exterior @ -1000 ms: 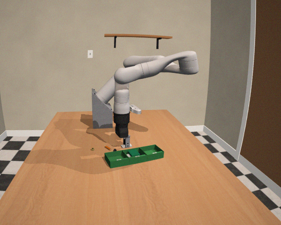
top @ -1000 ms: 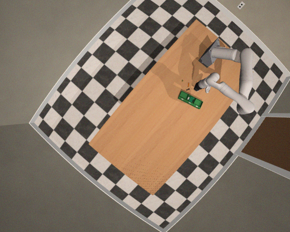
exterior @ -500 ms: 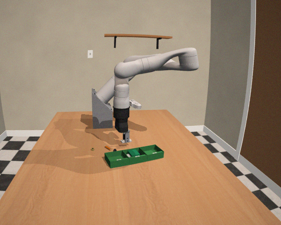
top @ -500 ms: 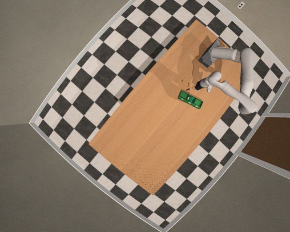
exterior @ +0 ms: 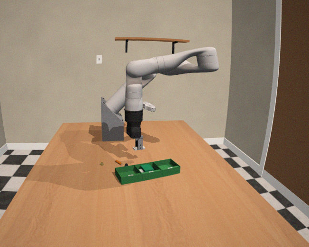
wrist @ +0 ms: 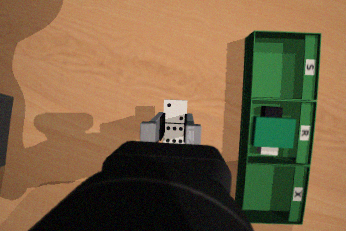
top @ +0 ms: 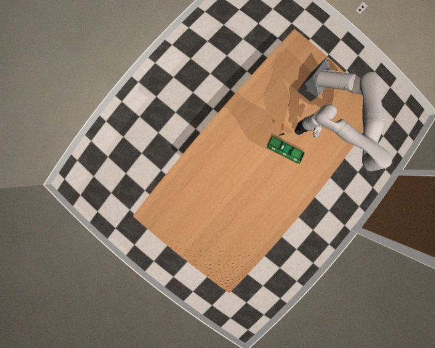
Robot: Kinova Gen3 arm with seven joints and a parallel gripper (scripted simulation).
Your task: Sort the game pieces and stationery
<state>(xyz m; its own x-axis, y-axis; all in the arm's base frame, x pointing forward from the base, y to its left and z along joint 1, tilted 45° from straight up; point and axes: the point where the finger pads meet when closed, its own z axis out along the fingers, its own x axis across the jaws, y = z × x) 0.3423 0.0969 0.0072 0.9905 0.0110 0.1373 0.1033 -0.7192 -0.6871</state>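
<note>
Right now the flat green block is 130 mm ahead of my hand and 50 mm below it. Round my hand: dark piece 70 mm to the right, 70 mm below, 50 mm ahead; orange stick 100 mm to the right, 70 mm below, 10 mm ahead; white domino 10 mm below.
</note>
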